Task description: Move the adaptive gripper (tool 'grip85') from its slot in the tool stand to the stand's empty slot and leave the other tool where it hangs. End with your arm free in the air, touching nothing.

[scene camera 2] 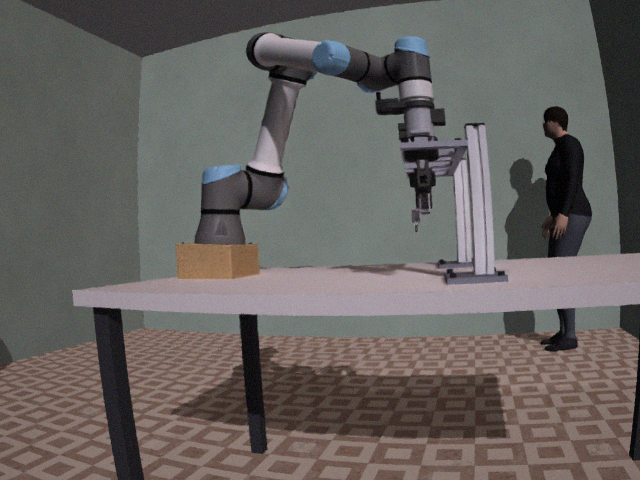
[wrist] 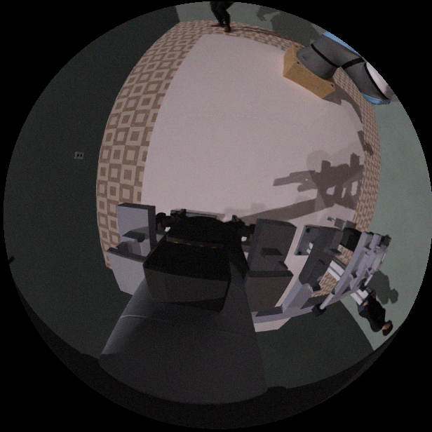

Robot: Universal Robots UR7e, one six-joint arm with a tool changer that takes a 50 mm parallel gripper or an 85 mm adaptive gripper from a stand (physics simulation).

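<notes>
The robot's adaptive gripper (scene camera 2: 423, 174) appears in the wrist view (wrist: 262, 289) too. The scene also has a tool stand (wrist: 320, 243).
</notes>
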